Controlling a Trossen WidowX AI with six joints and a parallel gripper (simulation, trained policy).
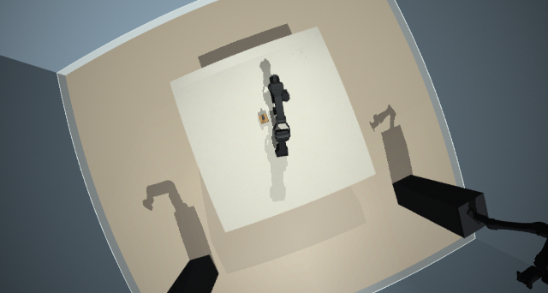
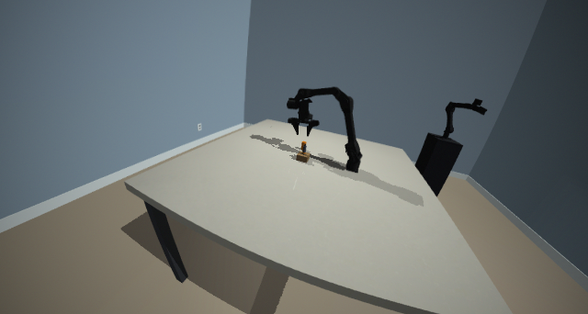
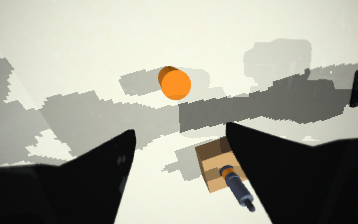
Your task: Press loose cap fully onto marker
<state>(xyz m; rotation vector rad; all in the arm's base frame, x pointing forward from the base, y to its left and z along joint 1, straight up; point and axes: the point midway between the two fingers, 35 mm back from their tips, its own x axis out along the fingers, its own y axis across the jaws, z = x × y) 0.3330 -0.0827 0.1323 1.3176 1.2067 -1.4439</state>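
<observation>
Now: the orange cap 1 cm behind my gripper tip, 2 cm to the right of it and 7 cm below it. The rest, counted from my gripper tip: tan holder block: 5 cm behind, 12 cm to the left, 8 cm below.
</observation>
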